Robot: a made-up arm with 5 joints.
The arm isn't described. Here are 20 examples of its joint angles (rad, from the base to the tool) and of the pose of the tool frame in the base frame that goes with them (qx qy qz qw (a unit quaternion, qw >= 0); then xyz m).
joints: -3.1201 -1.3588 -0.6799 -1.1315 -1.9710
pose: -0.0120 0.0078 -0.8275 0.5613 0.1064 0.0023 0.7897
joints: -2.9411 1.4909 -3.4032 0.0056 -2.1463
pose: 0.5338 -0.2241 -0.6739 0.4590 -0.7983 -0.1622 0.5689
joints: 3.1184 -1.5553 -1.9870 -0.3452 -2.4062
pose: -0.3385 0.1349 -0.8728 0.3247 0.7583 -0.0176 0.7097
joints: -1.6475 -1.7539 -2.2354 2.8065 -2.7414
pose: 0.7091 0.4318 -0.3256 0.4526 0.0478 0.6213 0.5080
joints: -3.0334 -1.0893 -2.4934 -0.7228 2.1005
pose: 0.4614 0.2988 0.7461 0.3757 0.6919 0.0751 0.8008
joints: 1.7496 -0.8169 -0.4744 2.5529 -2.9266
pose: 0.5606 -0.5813 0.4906 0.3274 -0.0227 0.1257 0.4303
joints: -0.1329 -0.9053 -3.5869 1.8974 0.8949
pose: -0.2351 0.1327 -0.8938 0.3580 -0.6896 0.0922 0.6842
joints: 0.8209 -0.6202 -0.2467 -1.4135 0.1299
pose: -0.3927 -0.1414 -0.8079 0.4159 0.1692 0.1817 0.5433
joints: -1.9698 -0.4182 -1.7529 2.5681 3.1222
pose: -0.8116 -0.5500 -0.1654 0.1074 -0.0938 -0.2225 0.8136
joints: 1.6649 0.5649 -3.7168 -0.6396 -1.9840
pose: 0.0801 -0.3090 0.9356 0.1506 -0.0024 0.0257 0.9932
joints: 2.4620 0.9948 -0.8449 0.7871 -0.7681
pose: -0.0395 0.8914 -0.2990 0.3383 -0.2680 0.2165 -0.1544
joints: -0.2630 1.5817 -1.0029 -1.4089 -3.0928
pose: 0.1421 0.9040 -0.0431 0.4009 0.3472 -0.0935 -0.2242
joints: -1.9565 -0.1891 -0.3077 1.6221 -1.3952
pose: -0.8128 0.2343 -0.0559 0.5305 -0.0829 -0.2042 0.1950
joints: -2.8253 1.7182 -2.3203 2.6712 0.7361
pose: 0.1065 0.4997 0.4318 0.7433 -0.5108 -0.1672 -0.1755
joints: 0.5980 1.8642 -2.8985 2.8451 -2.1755
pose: -0.1130 -0.6069 0.5544 0.5581 0.5117 0.3486 -0.1014
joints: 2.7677 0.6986 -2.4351 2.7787 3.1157
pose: 0.8542 -0.1501 0.4879 0.0988 -0.5958 0.2338 0.5375
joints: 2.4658 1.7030 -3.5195 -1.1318 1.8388
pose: -0.0918 -0.0298 0.5467 0.8317 -0.5311 0.4258 0.4614
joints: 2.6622 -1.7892 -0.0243 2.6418 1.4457
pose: 0.7513 0.5231 0.1870 0.3563 0.0153 -0.0080 0.3071
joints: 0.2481 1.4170 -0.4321 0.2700 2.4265
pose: 0.3750 -0.7174 -0.1358 0.5712 0.0050 0.0013 -0.1746
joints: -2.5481 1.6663 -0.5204 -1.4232 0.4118
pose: 0.0899 -0.9863 0.0666 0.1211 -0.1103 -0.0744 -0.1826
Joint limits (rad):
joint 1: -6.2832..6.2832
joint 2: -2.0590..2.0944
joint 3: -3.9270..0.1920
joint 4: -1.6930..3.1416
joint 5: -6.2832..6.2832
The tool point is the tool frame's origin. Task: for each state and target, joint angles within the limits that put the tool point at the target. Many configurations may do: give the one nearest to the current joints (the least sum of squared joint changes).
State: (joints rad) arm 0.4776 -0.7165 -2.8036 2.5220 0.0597
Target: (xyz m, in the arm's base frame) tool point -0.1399 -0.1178 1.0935
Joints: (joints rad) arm 0.6999 -0.4915 -2.8640 1.8349 0.0597
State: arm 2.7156 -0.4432 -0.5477 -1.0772 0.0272
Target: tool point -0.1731 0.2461 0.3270
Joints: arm 2.1838 -0.2899 -0.0126 -1.0439 0.0272
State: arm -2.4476 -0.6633 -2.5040 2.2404 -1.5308
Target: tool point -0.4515 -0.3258 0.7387
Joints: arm -2.5165 0.1885 -2.1429 2.1289 -1.5308
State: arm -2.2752 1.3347 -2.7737 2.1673 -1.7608
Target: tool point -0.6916 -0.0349 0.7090
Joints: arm -3.0912 0.8154 -3.0535 2.0636 -1.7608
